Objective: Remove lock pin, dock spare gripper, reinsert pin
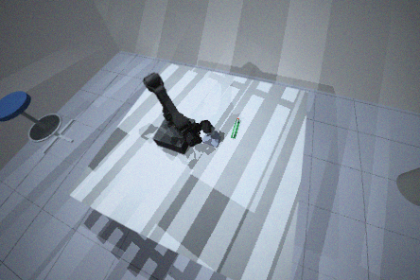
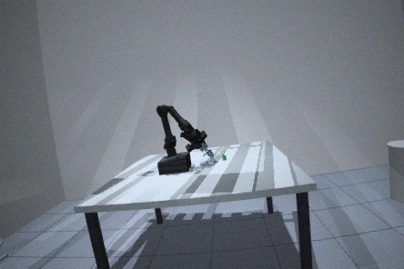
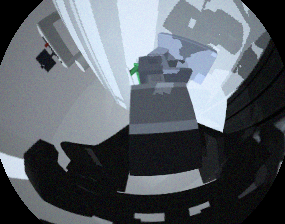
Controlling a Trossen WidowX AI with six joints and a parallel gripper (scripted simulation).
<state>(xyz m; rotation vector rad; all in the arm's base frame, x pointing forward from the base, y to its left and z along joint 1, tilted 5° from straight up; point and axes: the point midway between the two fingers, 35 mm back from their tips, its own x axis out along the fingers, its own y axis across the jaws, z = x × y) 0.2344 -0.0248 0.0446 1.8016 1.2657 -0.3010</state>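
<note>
My gripper tip is now 15 cm short of the green bracket, 11 cm to the right of it and 12 cm above it. The rest, counted from my gripper tip: mount 3 cm ahead, 1 cm to the right, 9 cm below; then spare gripper 1 cm to the right.
</note>
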